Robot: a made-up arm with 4 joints.
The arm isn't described. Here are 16 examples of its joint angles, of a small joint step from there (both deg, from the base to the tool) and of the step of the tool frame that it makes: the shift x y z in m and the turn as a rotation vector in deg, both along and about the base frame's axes.
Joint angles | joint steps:
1: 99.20 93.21 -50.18 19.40 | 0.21 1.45 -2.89 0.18
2: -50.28 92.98 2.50 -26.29 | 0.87 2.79 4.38 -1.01
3: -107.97 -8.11 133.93 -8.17 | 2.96 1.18 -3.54 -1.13
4: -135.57 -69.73 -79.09 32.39 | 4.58 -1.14 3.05 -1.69
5: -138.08 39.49 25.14 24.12 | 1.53 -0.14 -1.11 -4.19
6: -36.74 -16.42 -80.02 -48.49 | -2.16 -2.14 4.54 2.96
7: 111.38 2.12 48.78 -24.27 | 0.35 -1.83 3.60 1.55
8: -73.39 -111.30 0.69 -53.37 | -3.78 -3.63 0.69 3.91
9: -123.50 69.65 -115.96 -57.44 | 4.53 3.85 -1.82 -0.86
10: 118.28 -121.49 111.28 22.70 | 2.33 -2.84 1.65 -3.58
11: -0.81 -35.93 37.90 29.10 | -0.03 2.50 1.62 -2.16
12: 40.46 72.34 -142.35 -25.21 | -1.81 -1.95 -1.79 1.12
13: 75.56 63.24 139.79 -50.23 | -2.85 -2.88 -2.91 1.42
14: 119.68 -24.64 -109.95 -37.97 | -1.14 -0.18 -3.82 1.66
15: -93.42 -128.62 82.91 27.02 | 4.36 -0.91 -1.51 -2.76
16: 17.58 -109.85 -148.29 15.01 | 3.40 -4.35 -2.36 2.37
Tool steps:
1: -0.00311 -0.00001 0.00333 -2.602 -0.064 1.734
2: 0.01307 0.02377 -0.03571 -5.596 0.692 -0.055
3: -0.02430 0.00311 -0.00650 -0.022 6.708 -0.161
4: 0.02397 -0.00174 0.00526 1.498 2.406 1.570
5: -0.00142 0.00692 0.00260 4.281 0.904 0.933
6: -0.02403 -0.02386 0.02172 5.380 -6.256 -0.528
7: -0.01642 -0.02059 0.01661 0.648 -3.472 -2.619
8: 0.02645 0.03626 0.01185 3.638 -4.836 6.368
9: 0.02350 0.00235 0.02230 3.348 5.953 -2.449
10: 0.02595 0.04049 0.02693 -2.327 4.907 -4.941
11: -0.01541 -0.00294 0.03078 -3.395 0.020 -2.347
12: -0.01446 -0.01065 0.01738 -0.062 -2.223 -2.328
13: -0.00368 0.00234 0.01905 -1.672 -1.240 -2.070
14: -0.00056 0.00046 0.01914 -0.138 2.766 -0.247
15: 0.00880 0.01134 -0.04822 -3.197 5.137 1.666
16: -0.03495 0.02054 0.01562 3.715 4.456 1.408
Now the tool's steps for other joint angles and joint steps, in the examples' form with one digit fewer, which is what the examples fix.
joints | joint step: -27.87 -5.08 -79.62 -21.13 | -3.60 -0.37 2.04 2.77
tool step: -0.0273 -0.0109 0.0206 2.94 -5.88 -1.10
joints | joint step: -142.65 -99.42 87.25 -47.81 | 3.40 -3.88 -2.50 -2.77
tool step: 0.0081 0.0012 -0.0090 -5.93 5.31 0.44
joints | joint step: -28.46 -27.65 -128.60 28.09 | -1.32 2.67 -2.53 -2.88
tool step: -0.0015 -0.0101 0.0215 -3.56 0.15 2.36
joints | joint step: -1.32 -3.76 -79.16 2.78 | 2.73 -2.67 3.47 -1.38
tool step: 0.0154 0.0001 -0.0210 1.83 -0.60 0.78
